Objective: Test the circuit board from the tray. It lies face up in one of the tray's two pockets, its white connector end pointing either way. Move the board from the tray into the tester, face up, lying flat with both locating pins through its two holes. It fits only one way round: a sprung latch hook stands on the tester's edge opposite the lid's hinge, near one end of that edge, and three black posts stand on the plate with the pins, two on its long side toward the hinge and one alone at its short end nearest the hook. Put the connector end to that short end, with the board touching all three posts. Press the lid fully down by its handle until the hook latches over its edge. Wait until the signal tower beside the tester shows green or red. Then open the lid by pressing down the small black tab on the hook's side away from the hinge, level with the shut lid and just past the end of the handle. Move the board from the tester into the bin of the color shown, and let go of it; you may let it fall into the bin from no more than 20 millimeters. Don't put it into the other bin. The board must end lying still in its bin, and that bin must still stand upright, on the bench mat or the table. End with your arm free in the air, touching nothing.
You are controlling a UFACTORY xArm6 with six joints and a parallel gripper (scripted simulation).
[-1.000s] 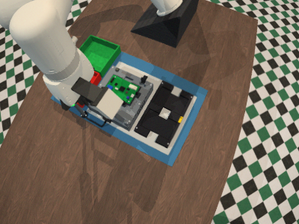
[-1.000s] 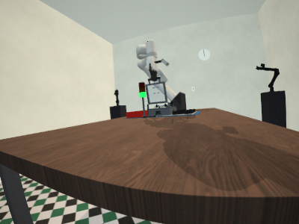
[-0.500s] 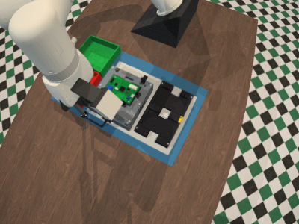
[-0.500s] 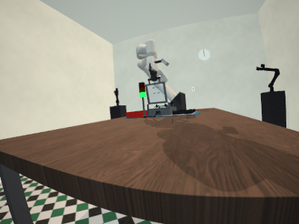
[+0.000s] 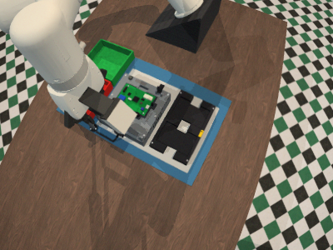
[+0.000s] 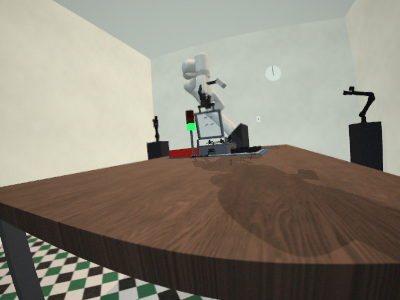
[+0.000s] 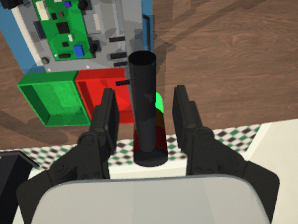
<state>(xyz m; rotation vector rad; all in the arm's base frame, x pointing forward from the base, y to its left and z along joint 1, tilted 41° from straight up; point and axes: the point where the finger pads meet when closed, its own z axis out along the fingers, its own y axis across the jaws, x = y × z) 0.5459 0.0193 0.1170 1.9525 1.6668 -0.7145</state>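
The green circuit board lies 130 mm behind my hand, 20 mm to the left of it and 200 mm below it. The rest, counted from my hand: black nest: 130 mm behind, 20 mm to the left, 200 mm below; clear lid: 20 mm behind, 90 mm below; latch hook: 190 mm behind, 80 mm to the left, 190 mm below.
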